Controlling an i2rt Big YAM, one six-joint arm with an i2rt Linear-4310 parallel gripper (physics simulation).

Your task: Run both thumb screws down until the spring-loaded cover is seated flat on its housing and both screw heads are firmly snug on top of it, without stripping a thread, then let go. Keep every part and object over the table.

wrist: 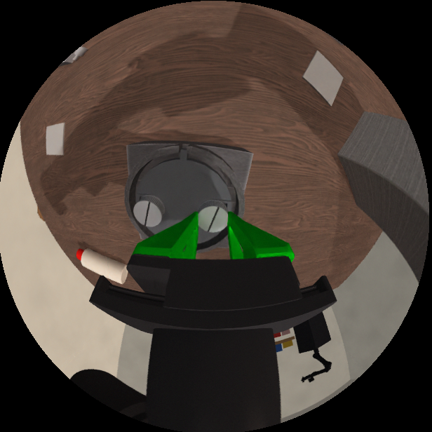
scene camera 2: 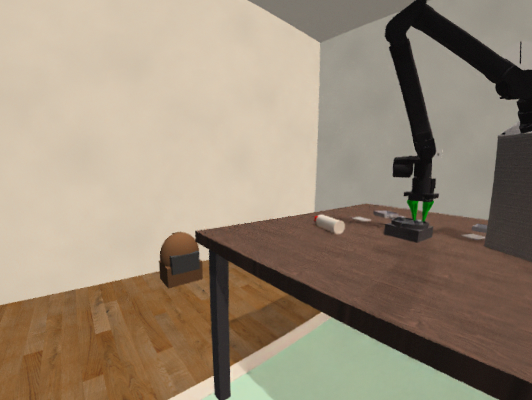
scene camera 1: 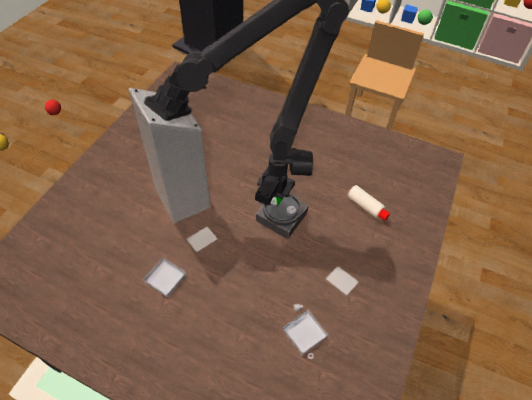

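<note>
The dark square housing sits on the table with the round dark cover inside its ring. My gripper points down, its green fingers shut on the right-hand thumb screw in the wrist view, one fingertip on each side of its slotted head. The other thumb screw stands free at the left in the wrist view, its knurled side showing. The exact gap under either head and whether the cover is fully flat cannot be told.
A white bottle with a red cap lies beside the housing. The grey arm pedestal stands on the other side. Two shallow trays, two pale flat plates and small loose pieces lie farther off.
</note>
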